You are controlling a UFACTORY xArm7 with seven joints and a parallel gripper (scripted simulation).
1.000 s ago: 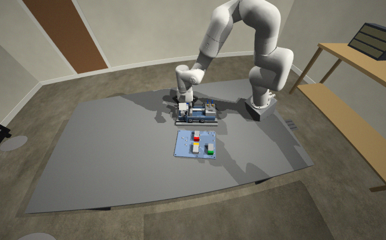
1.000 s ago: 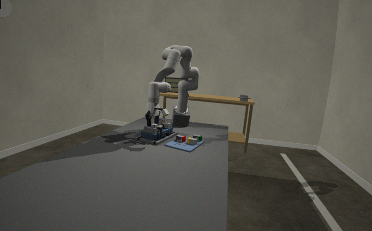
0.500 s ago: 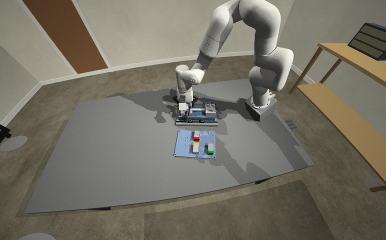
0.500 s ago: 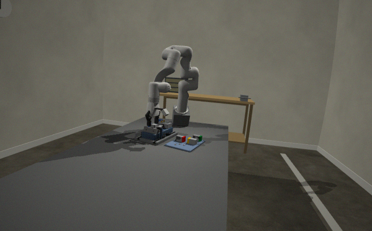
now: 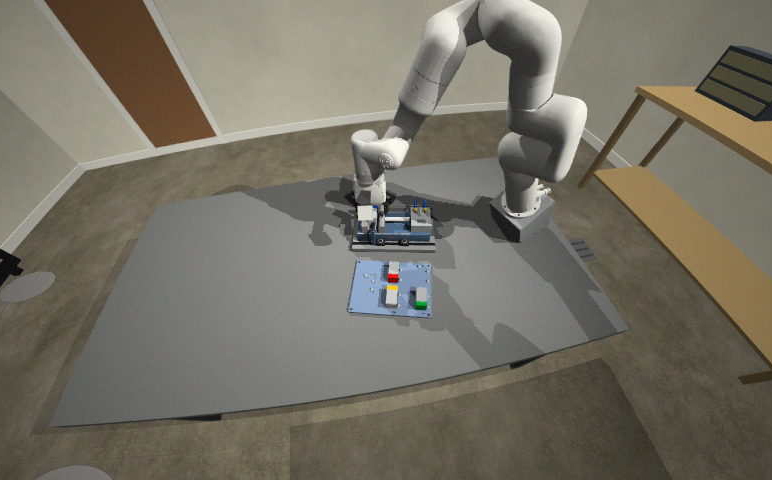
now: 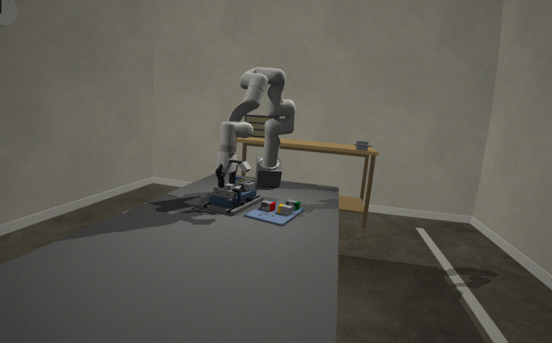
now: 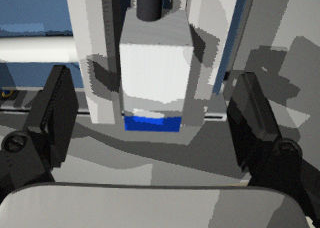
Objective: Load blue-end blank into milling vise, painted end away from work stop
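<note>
Right now my hand is 2 cm above the blue-ended blank. Also, from my hand: milling vise (8 cm below, 7 cm behind, 1 cm to the left); red-ended blank (20 cm to the left, 9 cm below, 5 cm behind); work stop rod (5 cm to the left, 3 cm below).
</note>
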